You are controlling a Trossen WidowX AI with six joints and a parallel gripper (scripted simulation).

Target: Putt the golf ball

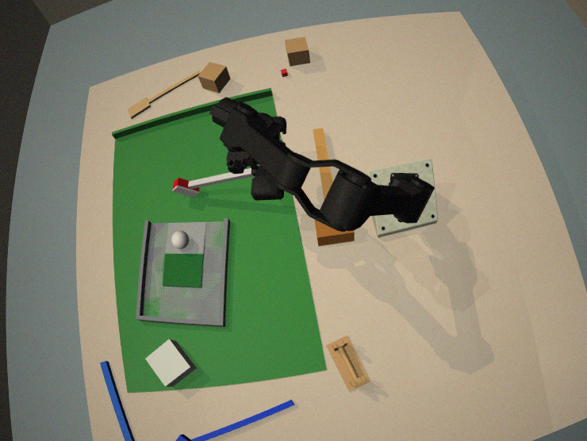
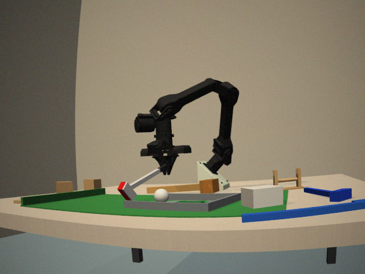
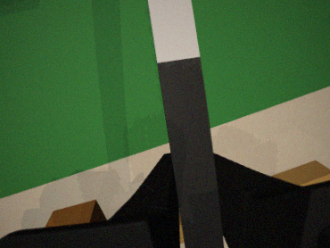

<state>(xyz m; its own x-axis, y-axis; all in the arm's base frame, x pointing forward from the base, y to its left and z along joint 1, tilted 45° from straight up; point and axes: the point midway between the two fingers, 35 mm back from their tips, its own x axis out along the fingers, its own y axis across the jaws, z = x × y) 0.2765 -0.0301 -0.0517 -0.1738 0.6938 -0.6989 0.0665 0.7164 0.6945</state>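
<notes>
Right now my gripper tip is 12 cm short of the red putter and 1 cm above it. From my gripper tip the other things lie so: small rack: 42 cm to the left, 13 cm behind, 5 cm below; green rail: 26 cm to the right, 25 cm ahead, 6 cm below; white golf ball: 24 cm ahead, 11 cm to the left, 5 cm below.
</notes>
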